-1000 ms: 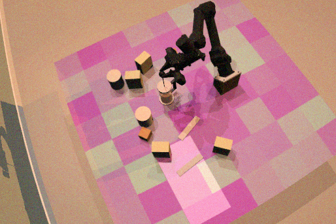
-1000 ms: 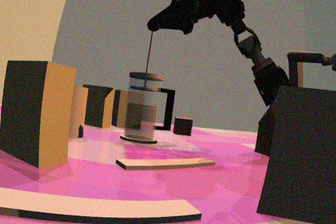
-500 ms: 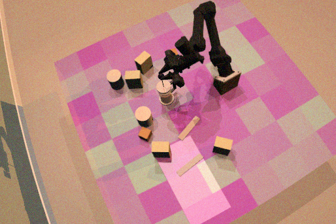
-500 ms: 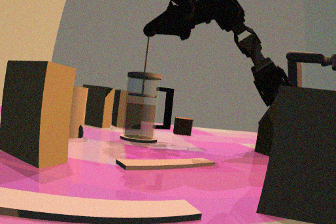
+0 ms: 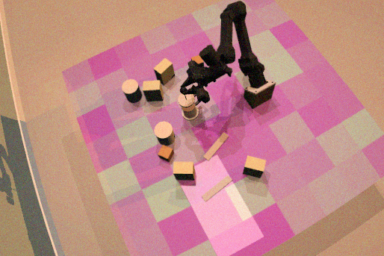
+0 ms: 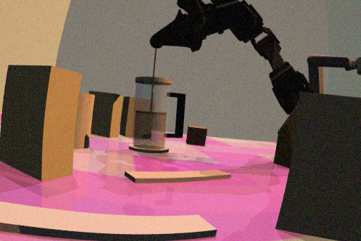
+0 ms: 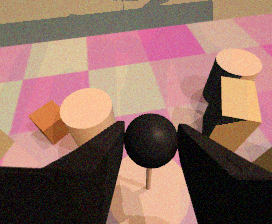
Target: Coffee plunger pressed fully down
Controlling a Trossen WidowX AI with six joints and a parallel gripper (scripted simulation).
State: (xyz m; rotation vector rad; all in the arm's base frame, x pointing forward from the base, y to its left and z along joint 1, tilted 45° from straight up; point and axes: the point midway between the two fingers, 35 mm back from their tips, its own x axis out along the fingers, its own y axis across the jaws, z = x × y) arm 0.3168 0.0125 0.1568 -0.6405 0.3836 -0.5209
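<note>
Now: the coffee press 30 mm behind my gripper tip and 110 mm below it.
</note>
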